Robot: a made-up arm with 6 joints. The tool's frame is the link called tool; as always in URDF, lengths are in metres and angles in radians.
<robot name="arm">
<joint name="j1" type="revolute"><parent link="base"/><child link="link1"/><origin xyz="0.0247 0.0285 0.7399" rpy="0.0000 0.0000 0.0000"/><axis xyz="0 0 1"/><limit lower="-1.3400" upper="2.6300" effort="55" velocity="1"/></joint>
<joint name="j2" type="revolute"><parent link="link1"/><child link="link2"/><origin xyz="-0.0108 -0.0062 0.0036" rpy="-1.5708 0.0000 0.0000"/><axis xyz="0 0 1"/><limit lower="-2.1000" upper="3.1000" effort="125" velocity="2.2"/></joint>
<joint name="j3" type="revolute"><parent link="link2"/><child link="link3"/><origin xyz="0.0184 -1.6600 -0.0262" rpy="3.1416 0.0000 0.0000"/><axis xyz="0 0 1"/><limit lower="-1.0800" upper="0.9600" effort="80" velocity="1.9"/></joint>
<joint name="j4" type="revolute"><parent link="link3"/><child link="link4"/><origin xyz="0.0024 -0.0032 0.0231" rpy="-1.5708 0.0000 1.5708"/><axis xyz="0 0 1"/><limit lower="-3.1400" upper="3.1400" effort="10" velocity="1.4"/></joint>
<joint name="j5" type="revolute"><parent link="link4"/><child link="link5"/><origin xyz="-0.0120 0.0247 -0.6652" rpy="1.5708 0.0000 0.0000"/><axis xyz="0 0 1"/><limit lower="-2.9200" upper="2.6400" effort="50" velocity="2.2"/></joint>
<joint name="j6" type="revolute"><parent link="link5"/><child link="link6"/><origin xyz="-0.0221 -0.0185 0.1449" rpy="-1.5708 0.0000 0.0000"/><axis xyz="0 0 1"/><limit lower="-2.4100" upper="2.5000" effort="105" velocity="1.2"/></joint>
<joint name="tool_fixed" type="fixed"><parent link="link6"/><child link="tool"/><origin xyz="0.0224 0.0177 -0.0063" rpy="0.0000 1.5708 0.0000"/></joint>
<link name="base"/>
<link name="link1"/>
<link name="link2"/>
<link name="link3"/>
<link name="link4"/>
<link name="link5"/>
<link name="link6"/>
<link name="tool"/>
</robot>
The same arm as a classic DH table. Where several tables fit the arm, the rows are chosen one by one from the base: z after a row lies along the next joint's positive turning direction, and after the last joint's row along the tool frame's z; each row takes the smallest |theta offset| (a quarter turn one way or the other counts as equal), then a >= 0, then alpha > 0; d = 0 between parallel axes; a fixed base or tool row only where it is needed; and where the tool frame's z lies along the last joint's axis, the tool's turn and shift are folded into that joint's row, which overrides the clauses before.
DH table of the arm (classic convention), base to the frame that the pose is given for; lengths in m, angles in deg. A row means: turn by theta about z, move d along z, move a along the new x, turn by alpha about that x. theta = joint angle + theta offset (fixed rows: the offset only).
base (fixed): a 0.0377  alpha 0  d 0  theta_offset 49.09
j1: a -0.0108  alpha -90  d 0.7435  theta_offset -49.09
j2: a 1.6601  alpha 180  d 0  theta_offset -89.36
j3: a -0.0032  alpha -90  d 0.0555  theta_offset 0.64
j4: a -0.012  alpha 90  d -0.6676  theta_offset 0
j5: a -0.0221  alpha -90  d 0.1202  theta_offset 0
j6: a 0.0177  alpha 90  d -0.0248  theta_offset 90
tool (fixed): a 0  alpha 0  d 0.0224  theta_offset -90
Joint limits (deg, base to tool): -76.78..150.69 -120.32..177.62 -61.88..55 -179.91..179.91 -167.3..151.26 -138.08..143.24

